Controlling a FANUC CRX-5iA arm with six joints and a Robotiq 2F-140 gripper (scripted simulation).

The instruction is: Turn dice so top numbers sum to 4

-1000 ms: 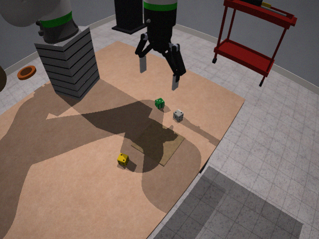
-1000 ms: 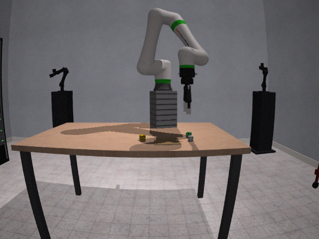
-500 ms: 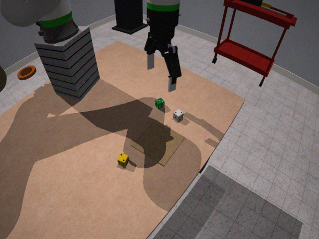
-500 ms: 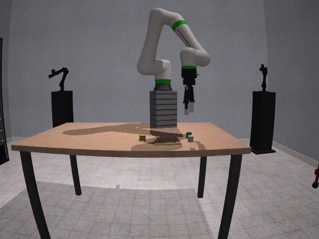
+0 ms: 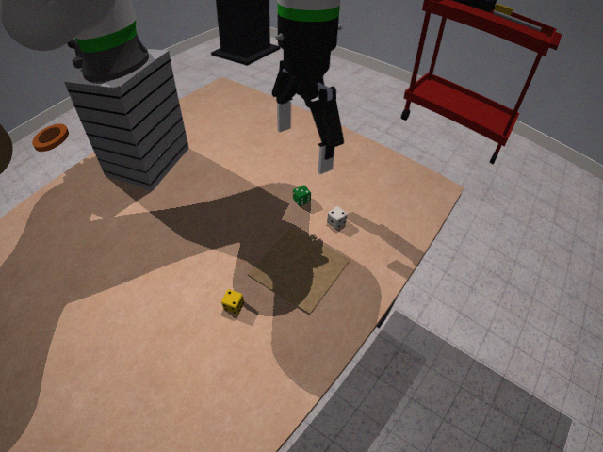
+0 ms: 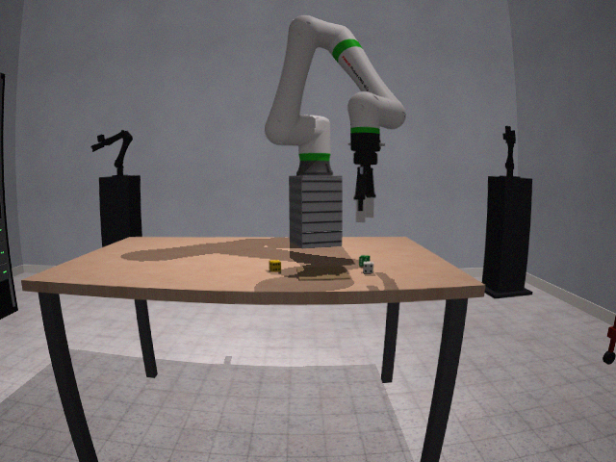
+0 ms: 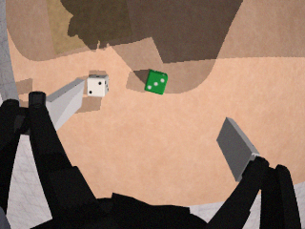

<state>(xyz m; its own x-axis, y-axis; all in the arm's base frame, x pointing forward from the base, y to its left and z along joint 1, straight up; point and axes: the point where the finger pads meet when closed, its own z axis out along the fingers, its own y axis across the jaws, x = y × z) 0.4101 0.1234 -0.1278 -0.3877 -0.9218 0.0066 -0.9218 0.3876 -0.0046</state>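
The green die is 140 mm below my hand. The rest, counted from my hand: white die (140 mm below, 90 mm ahead, 10 mm to the right); yellow die (280 mm to the right, 140 mm below, 50 mm ahead); tan mat (150 mm below, 140 mm to the right, 100 mm ahead).
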